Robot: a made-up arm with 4 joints. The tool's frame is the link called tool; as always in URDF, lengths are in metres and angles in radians. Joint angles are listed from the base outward. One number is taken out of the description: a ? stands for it. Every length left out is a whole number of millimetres.
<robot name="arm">
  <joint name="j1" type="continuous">
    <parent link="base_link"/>
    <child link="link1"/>
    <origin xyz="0 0.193 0.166" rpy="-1.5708 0 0"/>
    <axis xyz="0 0 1"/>
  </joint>
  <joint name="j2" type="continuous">
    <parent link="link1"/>
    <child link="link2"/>
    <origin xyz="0.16 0.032 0" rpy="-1.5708 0 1.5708"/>
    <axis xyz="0 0 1"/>
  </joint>
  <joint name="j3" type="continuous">
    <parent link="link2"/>
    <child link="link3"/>
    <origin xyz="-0.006 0.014 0" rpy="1.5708 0 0"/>
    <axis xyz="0 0 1"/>
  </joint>
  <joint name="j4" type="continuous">
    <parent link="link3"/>
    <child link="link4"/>
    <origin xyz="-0.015 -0.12 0" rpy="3.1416 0 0"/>
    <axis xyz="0 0 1"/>
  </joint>
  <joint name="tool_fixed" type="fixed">
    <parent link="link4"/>
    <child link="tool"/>
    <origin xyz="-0.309 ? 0" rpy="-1.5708 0 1.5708"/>
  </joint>
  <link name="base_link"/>
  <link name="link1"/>
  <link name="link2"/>
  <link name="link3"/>
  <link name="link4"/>
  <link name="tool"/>
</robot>
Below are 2 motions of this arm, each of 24 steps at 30 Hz.
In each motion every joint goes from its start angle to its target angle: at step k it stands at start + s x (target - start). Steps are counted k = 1, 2, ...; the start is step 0. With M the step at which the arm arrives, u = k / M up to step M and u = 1 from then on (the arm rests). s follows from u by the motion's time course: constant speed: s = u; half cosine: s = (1 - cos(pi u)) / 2; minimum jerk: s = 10 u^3 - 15 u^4 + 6 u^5.
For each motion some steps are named. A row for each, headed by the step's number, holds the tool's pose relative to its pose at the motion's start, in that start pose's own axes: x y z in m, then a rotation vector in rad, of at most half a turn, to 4 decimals.
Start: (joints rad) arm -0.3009 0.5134 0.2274 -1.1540
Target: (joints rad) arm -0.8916 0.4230 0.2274 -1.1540
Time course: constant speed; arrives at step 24
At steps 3, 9, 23, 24:
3: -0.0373 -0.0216 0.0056 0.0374 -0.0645 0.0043
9: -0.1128 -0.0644 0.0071 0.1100 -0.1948 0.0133
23: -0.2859 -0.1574 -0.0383 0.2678 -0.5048 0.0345
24: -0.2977 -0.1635 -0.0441 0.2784 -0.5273 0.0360

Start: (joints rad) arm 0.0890 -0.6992 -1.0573 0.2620
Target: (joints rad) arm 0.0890 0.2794 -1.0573 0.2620
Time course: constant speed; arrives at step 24
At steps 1, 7, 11, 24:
1: 0.0004 0.0089 0.0001 -0.0101 0.0000 0.0395
7: -0.0047 0.0620 -0.0012 -0.0710 0.0000 0.2764
11: -0.0150 0.0959 -0.0039 -0.1116 0.0000 0.4344
24: -0.0821 0.1871 -0.0211 -0.2435 0.0000 0.9478

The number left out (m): 0.024
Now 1 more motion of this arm.
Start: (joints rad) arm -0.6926 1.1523 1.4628 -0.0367
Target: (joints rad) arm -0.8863 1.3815 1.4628 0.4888
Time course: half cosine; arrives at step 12
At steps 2, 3, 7, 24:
2: -0.0137 -0.0075 0.0016 0.0105 -0.0404 -0.0164
3: -0.0300 -0.0159 0.0027 0.0223 -0.0880 -0.0362
7: -0.1277 -0.0554 -0.0080 0.0782 -0.3712 -0.1679
24: -0.1965 -0.0706 -0.0335 0.1015 -0.5797 -0.2805

